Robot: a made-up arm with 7 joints.
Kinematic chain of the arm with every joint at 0, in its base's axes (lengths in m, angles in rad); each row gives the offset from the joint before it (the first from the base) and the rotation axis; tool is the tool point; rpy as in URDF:
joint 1: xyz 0 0 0.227 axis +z
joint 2: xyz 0 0 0 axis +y
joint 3: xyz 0 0 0.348 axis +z
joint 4: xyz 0.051 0 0 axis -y
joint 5: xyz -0.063 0 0.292 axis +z
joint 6: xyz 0 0 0 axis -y
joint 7: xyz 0.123 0 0 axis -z
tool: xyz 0 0 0 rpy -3.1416 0 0
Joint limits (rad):
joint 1: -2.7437..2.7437
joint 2: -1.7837..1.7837
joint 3: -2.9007..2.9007
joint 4: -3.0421..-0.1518
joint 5: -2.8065..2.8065
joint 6: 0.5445..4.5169
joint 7: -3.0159..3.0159
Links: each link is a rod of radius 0.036 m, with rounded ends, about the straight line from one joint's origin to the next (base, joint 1, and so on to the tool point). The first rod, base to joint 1, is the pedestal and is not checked.
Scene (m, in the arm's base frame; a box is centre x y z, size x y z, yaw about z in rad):
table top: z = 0
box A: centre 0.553 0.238 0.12 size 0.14 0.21 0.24 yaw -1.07
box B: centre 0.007 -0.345 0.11 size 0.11 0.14 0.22 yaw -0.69
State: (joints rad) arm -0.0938 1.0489 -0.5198 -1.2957 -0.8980 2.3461 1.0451
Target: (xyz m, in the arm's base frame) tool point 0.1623 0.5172 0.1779
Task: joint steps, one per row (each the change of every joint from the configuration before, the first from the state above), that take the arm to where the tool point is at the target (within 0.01 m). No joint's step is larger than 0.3 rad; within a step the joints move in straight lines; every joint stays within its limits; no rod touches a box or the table.
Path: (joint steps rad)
1: 0.2626 -0.1709 0.1265 0.1311 -0.1358 0.0868 0.1312
2: 0.2626 -0.1709 0.1266 0.1311 -0.1359 0.0868 0.1313
3: 0.2626 -0.1708 0.1265 0.1310 -0.1358 0.0868 0.1312
4: 0.2626 -0.1709 0.1266 0.1311 -0.1359 0.0868 0.1313
5: 0.2626 -0.1709 0.1265 0.1311 -0.1358 0.0867 0.1312
6: 0.2626 -0.1709 0.1265 0.1311 -0.1359 0.0868 0.1313
7: -0.1230 0.1557 0.0103 -0.2805 0.1116 -0.0661 -0.1575
8: -0.1230 0.1557 0.0103 -0.2806 0.1115 -0.0660 -0.1575
9: -0.1230 0.1557 0.0103 -0.2805 0.1115 -0.0661 -0.1575
10: -0.1230 0.1557 0.0103 -0.2805 0.1115 -0.0661 -0.1575
11: -0.1230 0.1557 0.0102 -0.2805 0.1115 -0.0661 -0.1575

